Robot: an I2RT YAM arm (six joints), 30 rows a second.
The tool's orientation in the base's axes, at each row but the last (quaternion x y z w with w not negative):
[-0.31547 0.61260 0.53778 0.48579]
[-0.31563 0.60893 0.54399 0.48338]
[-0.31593 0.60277 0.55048 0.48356]
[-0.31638 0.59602 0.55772 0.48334]
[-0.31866 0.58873 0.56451 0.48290]
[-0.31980 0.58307 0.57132 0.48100]
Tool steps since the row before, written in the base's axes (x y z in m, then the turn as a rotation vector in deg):
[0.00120 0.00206 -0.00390 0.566 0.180 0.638]
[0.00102 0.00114 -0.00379 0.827 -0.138 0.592]
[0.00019 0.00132 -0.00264 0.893 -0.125 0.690]
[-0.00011 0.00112 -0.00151 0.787 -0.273 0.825]
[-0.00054 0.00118 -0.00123 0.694 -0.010 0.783]
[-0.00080 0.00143 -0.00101 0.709 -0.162 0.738]
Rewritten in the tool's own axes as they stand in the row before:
[0.00353 -0.00201 0.00210 -0.758 -0.250 0.351]
[0.00335 -0.00204 0.00113 -0.847 -0.570 0.104]
[0.00259 -0.00086 0.00113 -0.958 -0.593 0.140]
[0.00162 -0.00024 0.00093 -1.072 -0.473 -0.016]
[0.00152 0.00025 0.00091 -0.958 -0.361 0.216]
[0.00145 0.00058 0.00112 -0.948 -0.413 0.066]

